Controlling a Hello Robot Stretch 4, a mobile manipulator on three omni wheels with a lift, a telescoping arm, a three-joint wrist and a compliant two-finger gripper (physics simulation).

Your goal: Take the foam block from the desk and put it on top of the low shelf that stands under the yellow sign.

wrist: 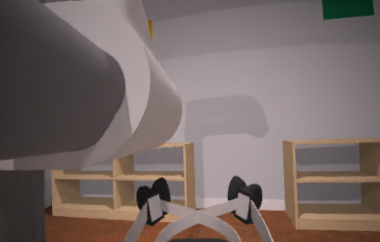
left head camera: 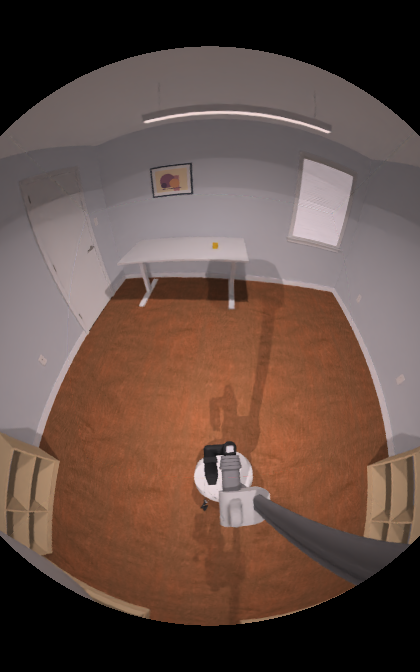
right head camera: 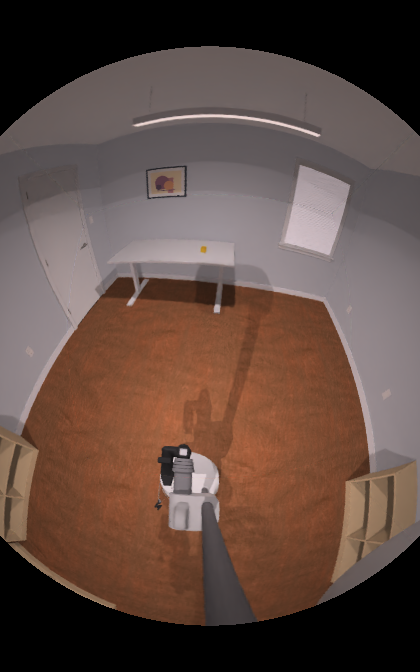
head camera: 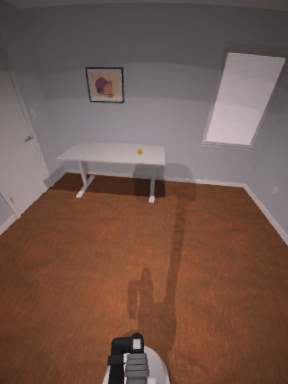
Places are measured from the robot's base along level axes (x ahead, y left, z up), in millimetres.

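Where they show: gripper, fingertip midpoint: [wrist: 198, 191].
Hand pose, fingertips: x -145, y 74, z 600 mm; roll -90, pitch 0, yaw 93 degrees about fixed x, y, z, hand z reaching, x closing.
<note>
After its pixels a point has its place.
A small yellow-orange foam block [head camera: 140, 152] {x 2154, y -36, z 724 mm} [left head camera: 215, 245] [right head camera: 203, 249] lies on the right part of the white desk [head camera: 110, 152] {x 2212, y 421, z 692 mm} [left head camera: 175, 250] [right head camera: 165, 251], which stands against the far wall. In the wrist view my gripper [wrist: 198, 191] {x -145, y 74, z 600 mm} is open, its two dark pads apart with no object between them; it is far from the desk. Also in the wrist view, a sliver of the yellow sign [wrist: 150, 29] {x -2210, y -483, z 1726 mm} shows on the wall, and below it stands a low wooden shelf [wrist: 189, 175] {x -1889, y -100, z 317 mm}, partly hidden by the robot's own arm.
Another low shelf [wrist: 290, 185] {x -1747, y 668, z 253 mm} stands at the right in the wrist view, with a green sign [wrist: 348, 8] {x -1969, y 1317, z 1701 mm} above. More shelves [left head camera: 55, 495] [right head camera: 350, 520] stand at the sides. Brown floor [head camera: 115, 240] {x 1161, y 271, z -28 mm} lies between the robot base and the desk. A door [head camera: 17, 150] {x 1994, y 1668, z 801 mm} is at the left.
</note>
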